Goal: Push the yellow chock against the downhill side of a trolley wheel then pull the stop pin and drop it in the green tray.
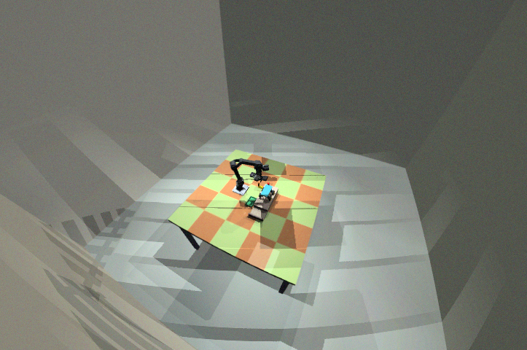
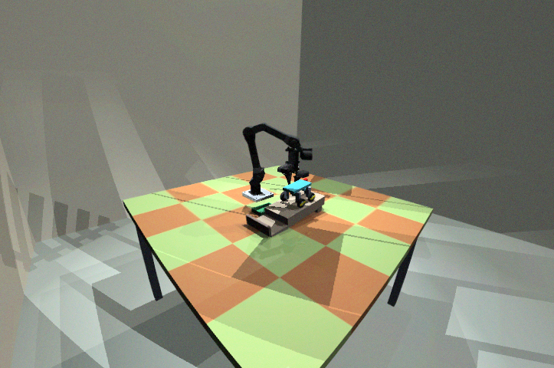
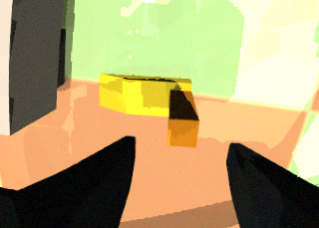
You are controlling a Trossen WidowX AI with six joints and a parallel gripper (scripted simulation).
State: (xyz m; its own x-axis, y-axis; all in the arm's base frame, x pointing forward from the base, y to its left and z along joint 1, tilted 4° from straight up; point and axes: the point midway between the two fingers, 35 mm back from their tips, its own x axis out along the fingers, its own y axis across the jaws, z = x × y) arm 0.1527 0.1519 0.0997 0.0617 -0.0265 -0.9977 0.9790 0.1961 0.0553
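The yellow chock lies 2 cm ahead of my gripper tip and 6 cm below it. From my gripper tip the other things lie so: ramp (16 cm ahead, 11 cm to the right, 4 cm below); then trolley (16 cm ahead, 11 cm to the right, 3 cm above); then stop pin (13 cm ahead, 2 cm to the right, 5 cm above).
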